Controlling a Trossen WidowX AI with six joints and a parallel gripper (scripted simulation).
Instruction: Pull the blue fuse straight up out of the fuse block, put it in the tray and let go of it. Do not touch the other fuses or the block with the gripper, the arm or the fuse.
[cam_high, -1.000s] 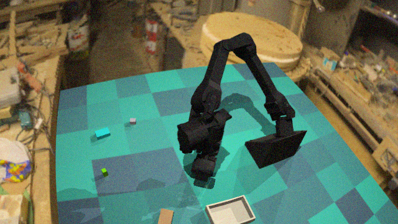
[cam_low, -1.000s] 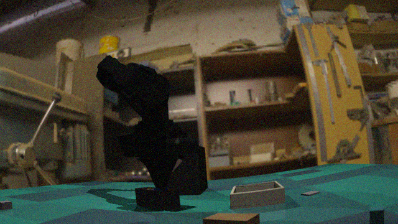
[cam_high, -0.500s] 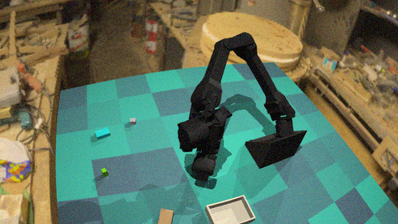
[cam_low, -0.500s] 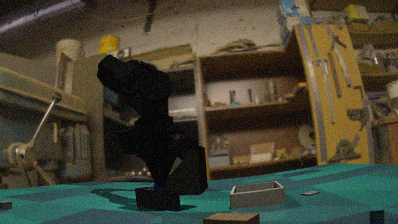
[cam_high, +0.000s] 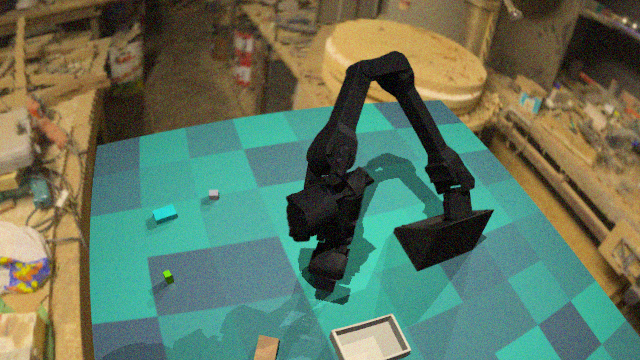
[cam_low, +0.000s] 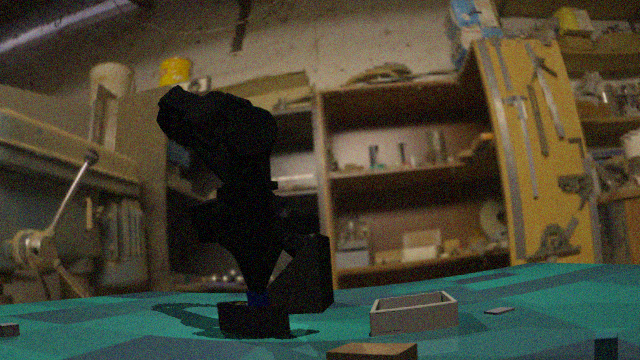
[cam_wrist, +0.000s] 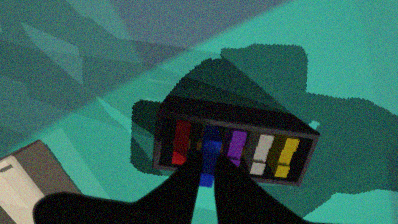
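Right now my gripper tip is 10 mm past the tray, 200 mm to the right of it and 50 mm above it. Round my gripper tip: blue fuse: 10 mm below.
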